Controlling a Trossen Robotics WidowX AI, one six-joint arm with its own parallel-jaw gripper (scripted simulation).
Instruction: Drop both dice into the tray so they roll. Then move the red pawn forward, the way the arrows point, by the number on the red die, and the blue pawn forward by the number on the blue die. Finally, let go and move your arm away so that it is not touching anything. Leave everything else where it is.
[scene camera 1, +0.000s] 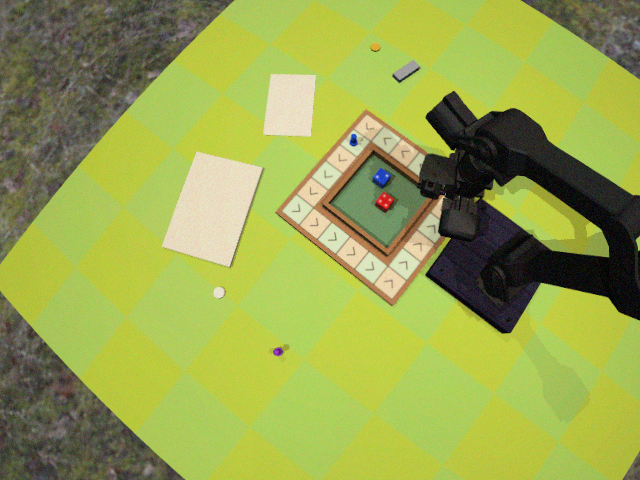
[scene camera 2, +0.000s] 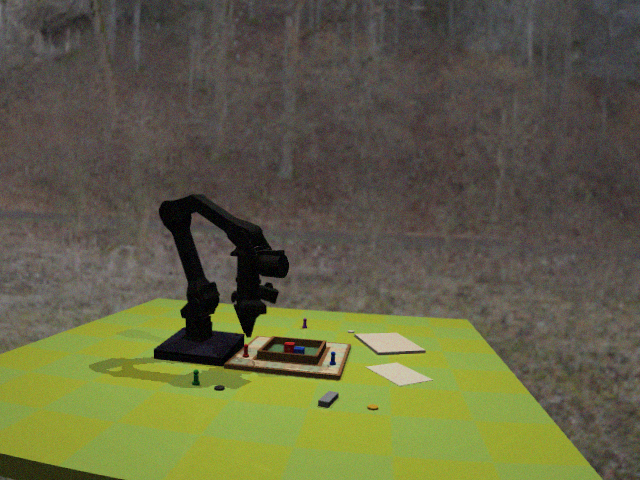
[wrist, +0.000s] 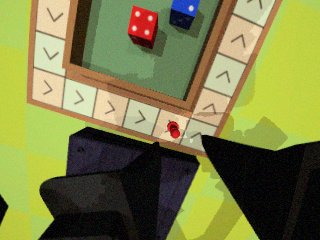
I see my gripper (scene camera 1: 452, 198), a red die (wrist: 142, 30) and a green tray (scene camera 1: 357, 200).
My gripper shows as well in scene camera 2 (scene camera 2: 247, 335) and in the wrist view (wrist: 180, 142).
